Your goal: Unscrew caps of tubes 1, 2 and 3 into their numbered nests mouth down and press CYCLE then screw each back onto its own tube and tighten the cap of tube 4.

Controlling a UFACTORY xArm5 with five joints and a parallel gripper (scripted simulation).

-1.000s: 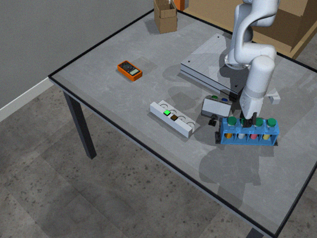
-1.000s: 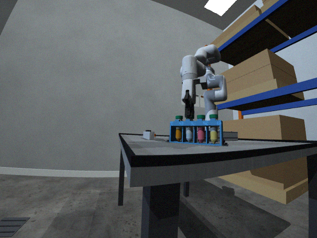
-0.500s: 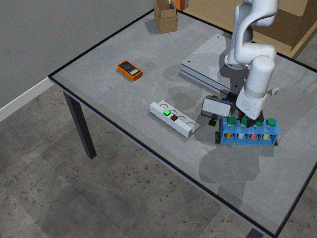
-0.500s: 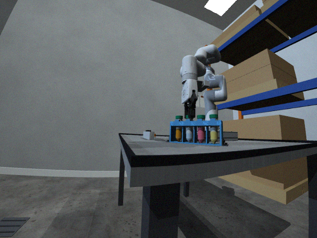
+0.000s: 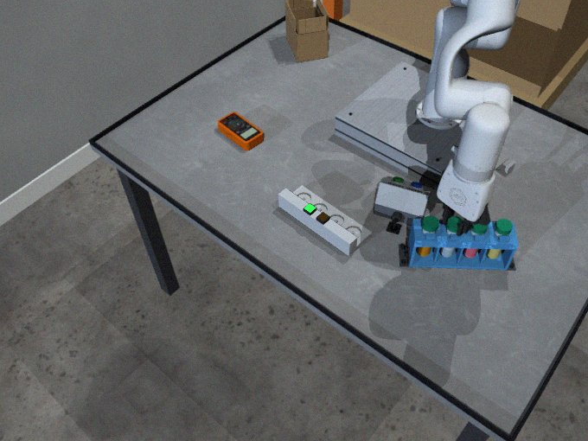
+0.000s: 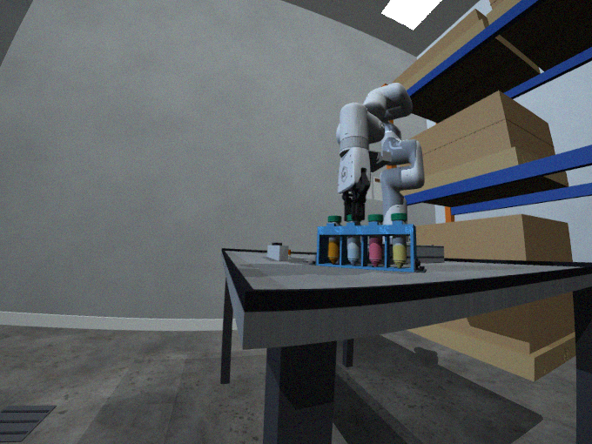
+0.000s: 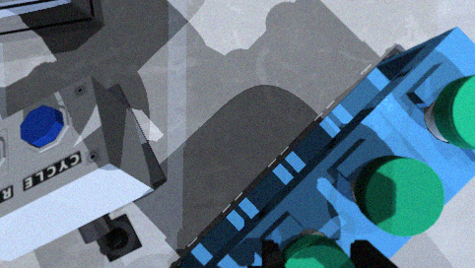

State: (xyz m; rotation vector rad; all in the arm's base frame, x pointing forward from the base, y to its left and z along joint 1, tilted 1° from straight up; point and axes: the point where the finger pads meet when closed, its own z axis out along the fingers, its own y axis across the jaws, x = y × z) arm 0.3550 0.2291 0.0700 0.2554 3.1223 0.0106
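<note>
Now: the threaded neck 10 mm below my hand. The rest, counted from my hand: green key: 190 mm to the right, 80 mm behind, 60 mm below; blue key: 140 mm to the right, 90 mm behind, 60 mm below; key housing: 160 mm to the right, 80 mm below, 70 mm behind.
</note>
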